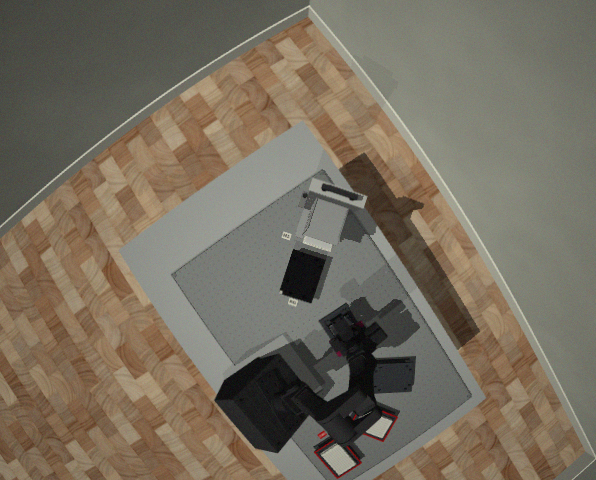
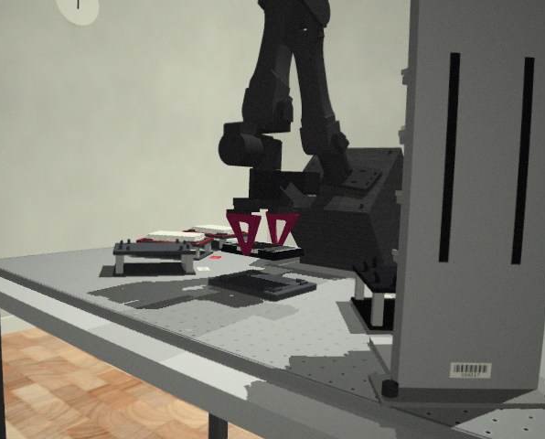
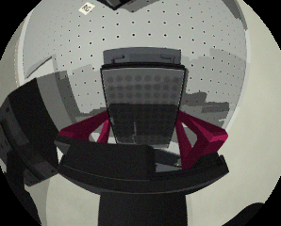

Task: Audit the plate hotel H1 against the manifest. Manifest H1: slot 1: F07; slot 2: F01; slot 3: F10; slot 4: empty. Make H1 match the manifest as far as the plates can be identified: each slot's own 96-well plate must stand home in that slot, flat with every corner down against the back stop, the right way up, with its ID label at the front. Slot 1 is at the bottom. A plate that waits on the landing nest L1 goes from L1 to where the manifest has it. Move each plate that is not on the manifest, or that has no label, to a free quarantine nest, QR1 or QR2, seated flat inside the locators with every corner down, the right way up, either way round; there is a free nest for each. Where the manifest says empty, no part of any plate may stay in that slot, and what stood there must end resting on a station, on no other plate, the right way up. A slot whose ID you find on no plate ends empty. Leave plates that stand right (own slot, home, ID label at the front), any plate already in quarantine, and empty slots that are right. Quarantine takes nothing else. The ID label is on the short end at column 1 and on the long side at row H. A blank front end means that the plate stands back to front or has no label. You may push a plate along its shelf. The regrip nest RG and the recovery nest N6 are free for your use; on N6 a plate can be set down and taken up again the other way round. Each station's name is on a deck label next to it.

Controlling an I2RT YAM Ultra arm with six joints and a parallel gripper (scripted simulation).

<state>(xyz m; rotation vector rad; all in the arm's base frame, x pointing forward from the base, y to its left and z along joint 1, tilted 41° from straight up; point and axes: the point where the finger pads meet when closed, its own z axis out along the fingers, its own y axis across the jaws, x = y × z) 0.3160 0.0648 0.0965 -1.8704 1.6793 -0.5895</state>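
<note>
My hand is 20 mm short of the N6 deck label, 100 mm to the left of it and 70 mm above it. Round my hand: dark 96-well plate right at my hand; then H1 deck label 60 mm behind, 410 mm to the left, 70 mm below; then grey hotel back wall 100 mm ahead, 440 mm to the left, 130 mm above.
</note>
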